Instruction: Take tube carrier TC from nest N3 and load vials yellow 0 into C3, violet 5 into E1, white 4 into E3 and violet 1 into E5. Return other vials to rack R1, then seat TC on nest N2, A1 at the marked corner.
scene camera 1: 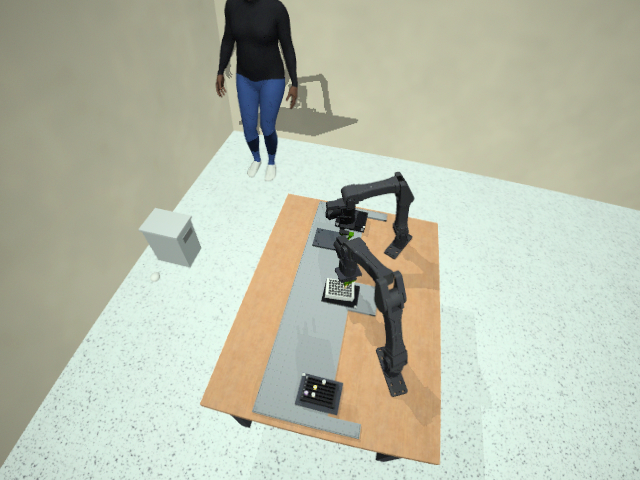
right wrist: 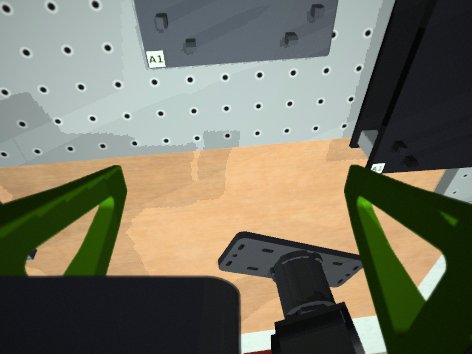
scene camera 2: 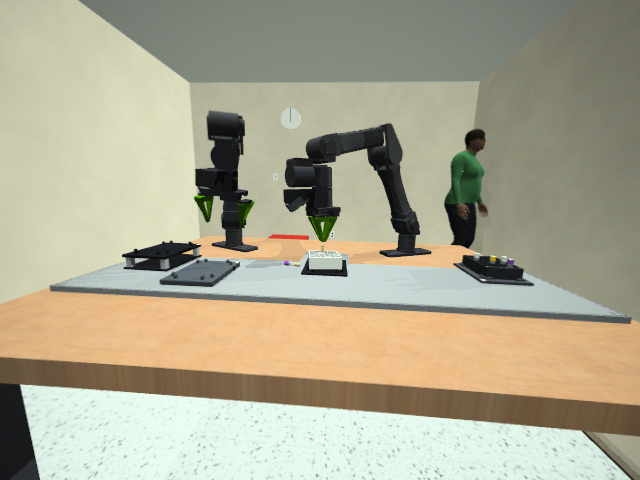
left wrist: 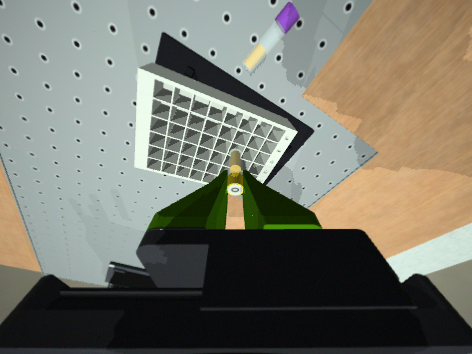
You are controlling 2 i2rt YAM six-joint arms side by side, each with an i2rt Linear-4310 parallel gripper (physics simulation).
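Frame: origin at the left arm's base, x back, y down, z right, level; metres.
Seen in the pictures: left gripper, fingertip midpoint: (scene camera 1: 345,284) (scene camera 2: 322,241) (left wrist: 235,176); right gripper, fingertip midpoint: (scene camera 1: 348,231) (right wrist: 235,177) (scene camera 2: 224,224); left arm's base, link origin: (scene camera 1: 390,370) (scene camera 2: 405,253); right arm's base, link origin: (scene camera 1: 398,245) (right wrist: 294,259) (scene camera 2: 234,247).
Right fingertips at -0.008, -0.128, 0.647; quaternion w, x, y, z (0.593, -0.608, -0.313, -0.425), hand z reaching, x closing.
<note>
Pixels of each thing's top centre, then the offset from my right fingertips to it, as dx, dy, dz. Level surfaces: height alone.
- white gridded tube carrier, top centre: (left wrist: 210,152) (scene camera 2: 324,252) (scene camera 1: 340,287) -0.108, +0.070, -0.258
- black base, top centre: (left wrist: 220,145) (scene camera 2: 325,261) (scene camera 1: 341,292) -0.102, +0.101, -0.267
- upright yellow-capped vial, top centre: (left wrist: 235,189) (scene camera 2: 323,236) -0.086, +0.030, -0.263
- violet-capped vial, top centre: (left wrist: 269,41) (scene camera 2: 292,261) -0.067, +0.101, -0.178
- black rack, top centre: (left wrist: 135,294) (scene camera 2: 490,261) (scene camera 1: 319,391) -0.298, +0.078, -0.671
- flat dark nest plate, top centre: (scene camera 2: 204,265) (scene camera 1: 330,237) -0.074, +0.093, +0.053
- grey pegboard, surface height: dy +0.116
- raised black nest, top centre: (scene camera 2: 165,245) (scene camera 1: 352,215) +0.076, +0.066, +0.161
The white gridded tube carrier (scene camera 1: 338,298) (scene camera 2: 324,262) (left wrist: 142,115) sits on a black base (scene camera 2: 324,272) (left wrist: 175,52). My left gripper (scene camera 1: 348,282) (scene camera 2: 323,240) (left wrist: 235,176) is above it, shut on an upright yellow-capped vial (scene camera 2: 322,248) (left wrist: 235,161), whose lower end is at a cell near one end of the grid; I cannot tell how deep. A violet-capped vial (scene camera 2: 286,262) (left wrist: 271,37) lies on its side beside the carrier. A black rack (scene camera 1: 319,393) (scene camera 2: 493,267) holds several vials with white, yellow and violet caps. My right gripper (scene camera 1: 347,235) (scene camera 2: 225,223) (right wrist: 235,177) is open, empty and raised away from the carrier.
A flat dark nest plate (scene camera 1: 324,238) (scene camera 2: 200,272) (right wrist: 235,30) with pegs and an A1 label lies on the grey pegboard (scene camera 2: 403,289). A raised black nest (scene camera 2: 162,251) (right wrist: 430,90) stands on posts beside it. The right arm's base plate (right wrist: 250,255) is bolted to the table.
</note>
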